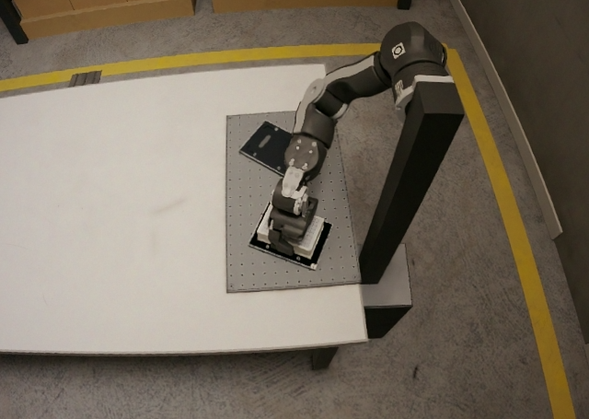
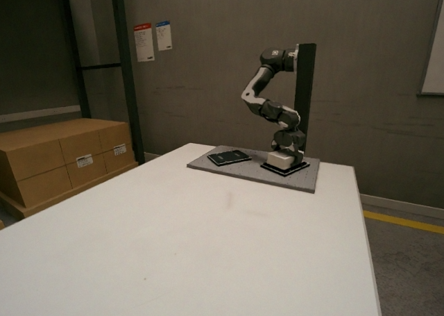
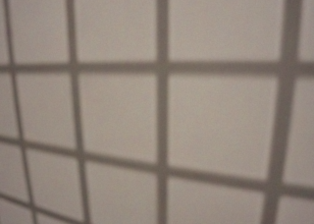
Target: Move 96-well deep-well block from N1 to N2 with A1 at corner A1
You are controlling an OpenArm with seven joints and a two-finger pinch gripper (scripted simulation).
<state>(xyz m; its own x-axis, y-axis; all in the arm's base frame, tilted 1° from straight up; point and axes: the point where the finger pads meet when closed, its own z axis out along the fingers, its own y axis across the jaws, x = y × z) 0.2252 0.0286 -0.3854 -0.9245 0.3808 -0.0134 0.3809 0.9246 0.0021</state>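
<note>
My gripper is now 1 cm below the white deep-well block. The rest, counted from my hand: nest: 2 cm below.
</note>
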